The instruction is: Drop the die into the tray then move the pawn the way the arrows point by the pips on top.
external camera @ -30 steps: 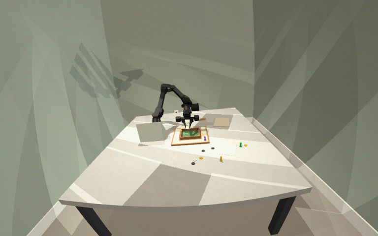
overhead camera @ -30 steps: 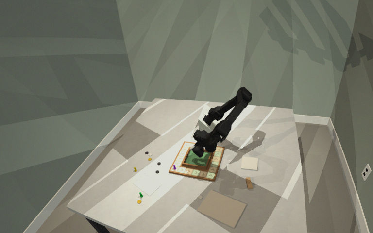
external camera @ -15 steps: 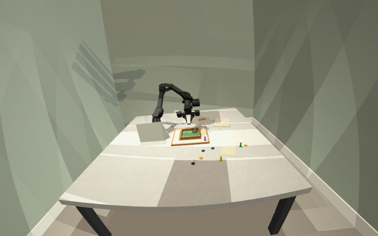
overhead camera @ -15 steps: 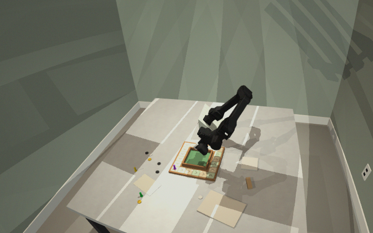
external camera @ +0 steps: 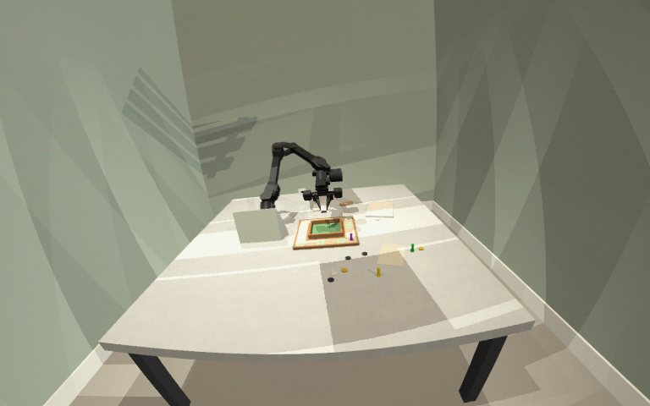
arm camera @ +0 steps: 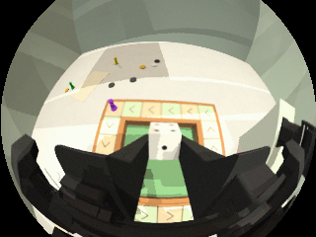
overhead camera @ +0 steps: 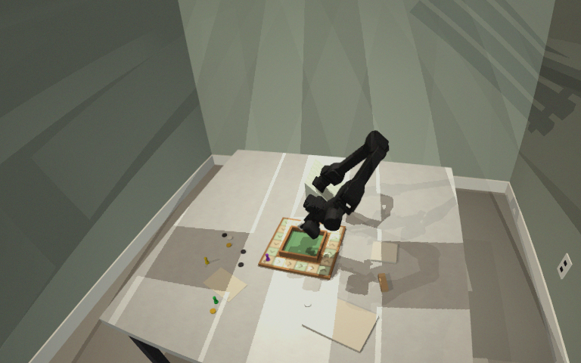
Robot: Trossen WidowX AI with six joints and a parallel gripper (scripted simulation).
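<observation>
Now: the white die right at my gripper tip. The rest, counted from my gripper tip: cream block (4 cm behind, 32 cm to the left, 11 cm below); then purple pawn (12 cm ahead, 11 cm to the right, 9 cm below); then green dice tray (11 cm below).
</observation>
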